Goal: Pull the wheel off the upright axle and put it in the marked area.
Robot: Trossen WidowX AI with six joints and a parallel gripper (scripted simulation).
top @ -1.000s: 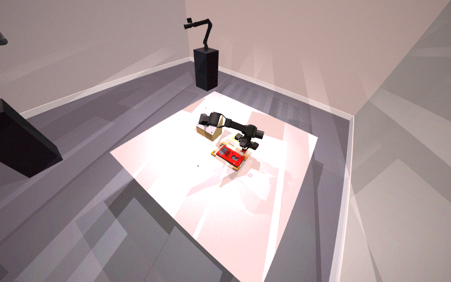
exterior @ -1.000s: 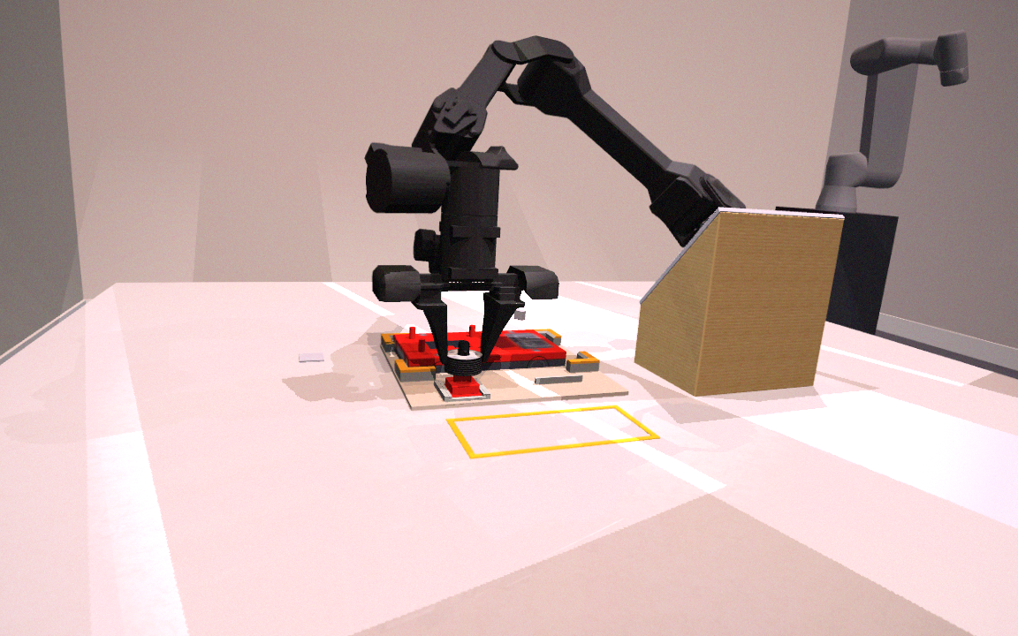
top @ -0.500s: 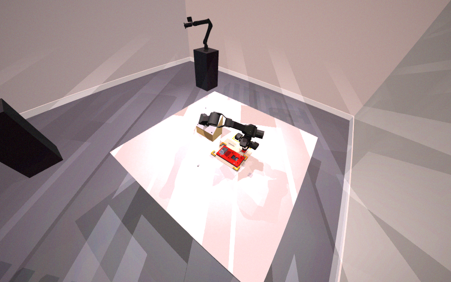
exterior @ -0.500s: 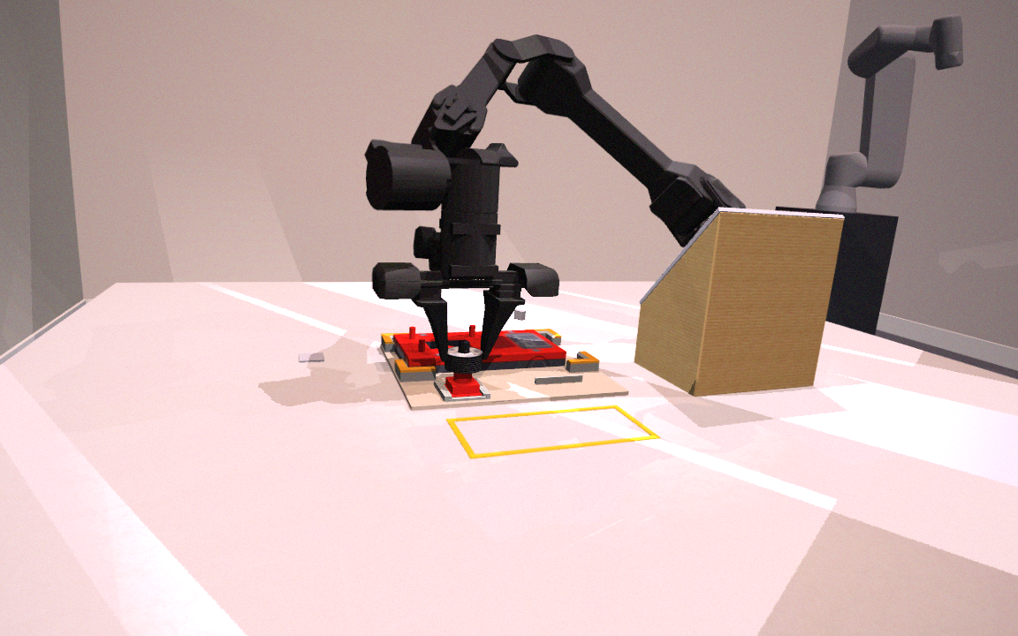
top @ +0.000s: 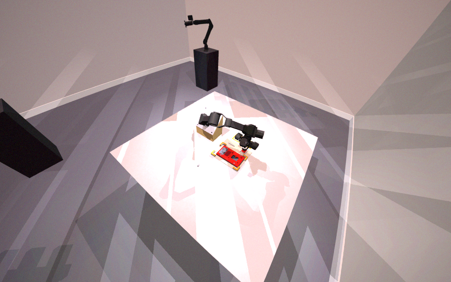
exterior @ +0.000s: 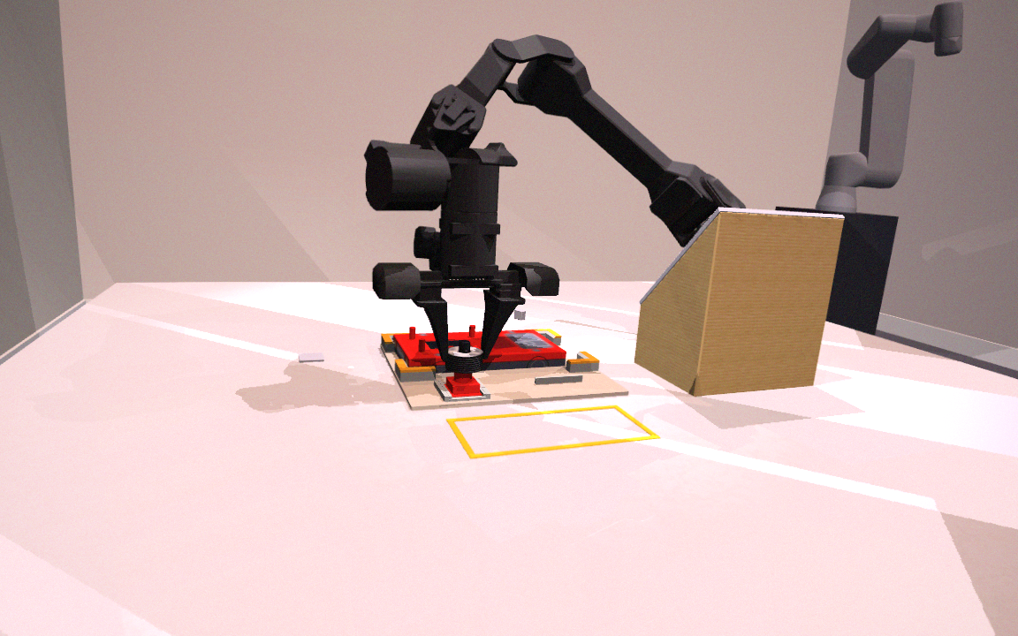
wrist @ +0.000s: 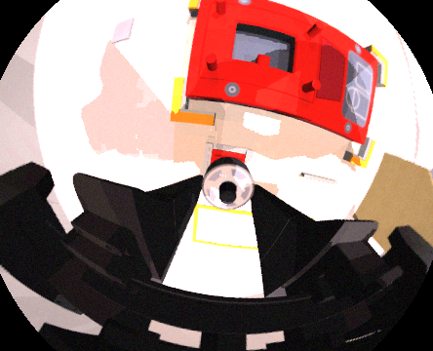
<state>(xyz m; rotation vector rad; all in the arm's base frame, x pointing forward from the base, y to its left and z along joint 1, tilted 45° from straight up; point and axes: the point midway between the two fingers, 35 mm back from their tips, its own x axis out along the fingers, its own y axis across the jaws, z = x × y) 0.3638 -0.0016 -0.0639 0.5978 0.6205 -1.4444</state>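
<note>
My gripper tip is now right at the black wheel. From my gripper tip the other things lie so: black axle: 10 mm below.
</note>
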